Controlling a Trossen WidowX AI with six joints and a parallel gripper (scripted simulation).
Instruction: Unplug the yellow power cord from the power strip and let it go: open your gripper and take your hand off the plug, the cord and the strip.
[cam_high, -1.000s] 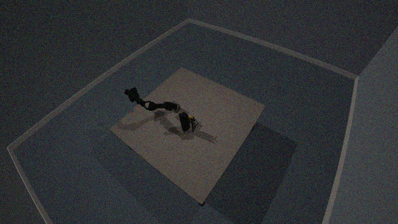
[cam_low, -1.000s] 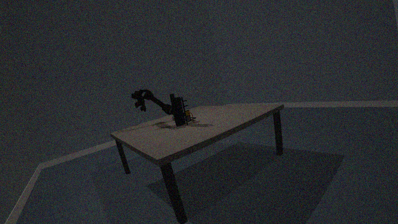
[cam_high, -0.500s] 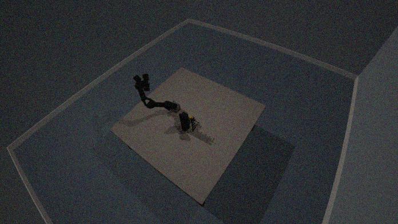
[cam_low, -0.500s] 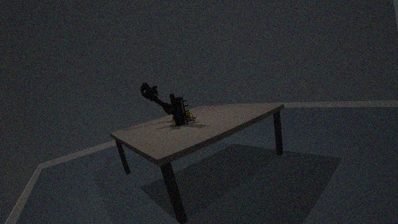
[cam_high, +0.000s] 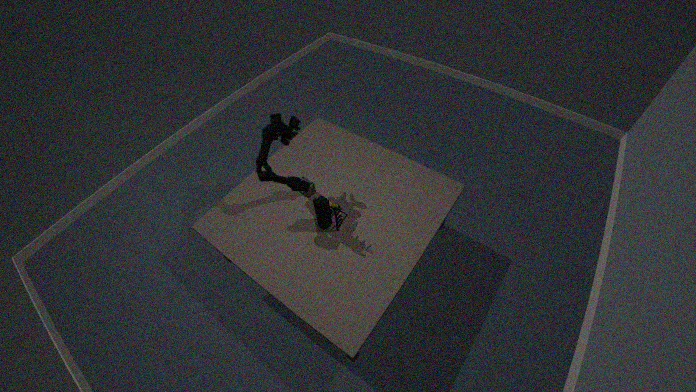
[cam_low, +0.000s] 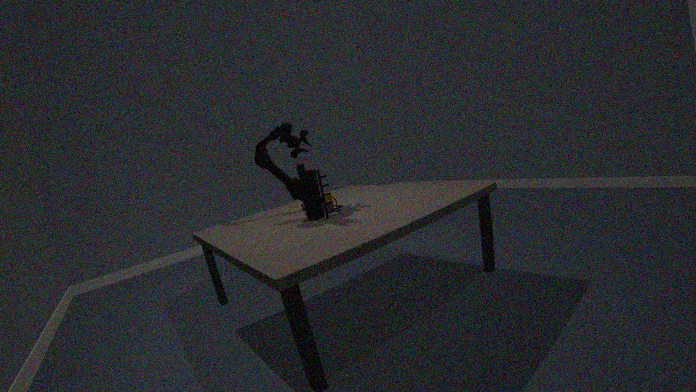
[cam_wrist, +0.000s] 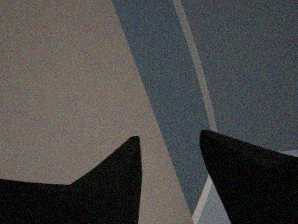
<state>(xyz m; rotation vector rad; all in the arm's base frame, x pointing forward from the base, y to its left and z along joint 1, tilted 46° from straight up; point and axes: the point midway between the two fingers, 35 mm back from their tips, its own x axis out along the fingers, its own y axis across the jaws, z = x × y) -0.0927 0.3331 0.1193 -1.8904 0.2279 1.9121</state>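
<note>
Right now the yellow plug is 39 cm ahead of my gripper tip, 26 cm to the right of it and 26 cm below it.
</note>
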